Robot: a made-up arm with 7 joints. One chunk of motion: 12 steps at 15 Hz.
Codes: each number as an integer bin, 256 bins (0 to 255) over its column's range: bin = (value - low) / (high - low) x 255, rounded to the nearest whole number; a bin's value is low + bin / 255 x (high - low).
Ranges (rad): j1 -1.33..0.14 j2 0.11..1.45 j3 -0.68..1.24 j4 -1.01..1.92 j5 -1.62..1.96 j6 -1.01..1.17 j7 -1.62..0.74
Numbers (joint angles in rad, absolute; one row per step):
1: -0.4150 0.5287 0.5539 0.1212 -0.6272 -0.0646 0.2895
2: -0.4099 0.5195 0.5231 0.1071 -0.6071 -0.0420 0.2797
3: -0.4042 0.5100 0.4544 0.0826 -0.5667 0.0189 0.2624
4: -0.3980 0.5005 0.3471 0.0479 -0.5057 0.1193 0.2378
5: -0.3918 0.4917 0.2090 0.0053 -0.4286 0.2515 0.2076
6: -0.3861 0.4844 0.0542 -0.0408 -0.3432 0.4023 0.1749
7: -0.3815 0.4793 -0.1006 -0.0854 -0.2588 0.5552 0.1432
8: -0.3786 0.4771 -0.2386 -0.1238 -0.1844 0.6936 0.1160
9: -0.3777 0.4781 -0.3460 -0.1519 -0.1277 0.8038 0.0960
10: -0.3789 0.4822 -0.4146 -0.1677 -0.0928 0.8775 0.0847
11: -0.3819 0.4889 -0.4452 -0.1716 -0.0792 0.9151 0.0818
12: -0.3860 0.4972 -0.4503 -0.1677 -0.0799 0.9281 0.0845
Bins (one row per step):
1: 159 80 164 98 71 111 206
2: 160 78 160 97 72 113 205
3: 161 76 151 95 75 120 203
4: 162 74 136 92 79 132 201
5: 163 73 118 88 85 148 197
6: 164 71 98 84 91 165 194
7: 165 70 77 80 97 183 191
8: 165 70 59 77 102 199 188
9: 165 70 44 75 106 212 185
10: 165 71 35 73 109 221 184
11: 164 72 31 73 110 225 184
12: 164 74 31 73 110 227 184

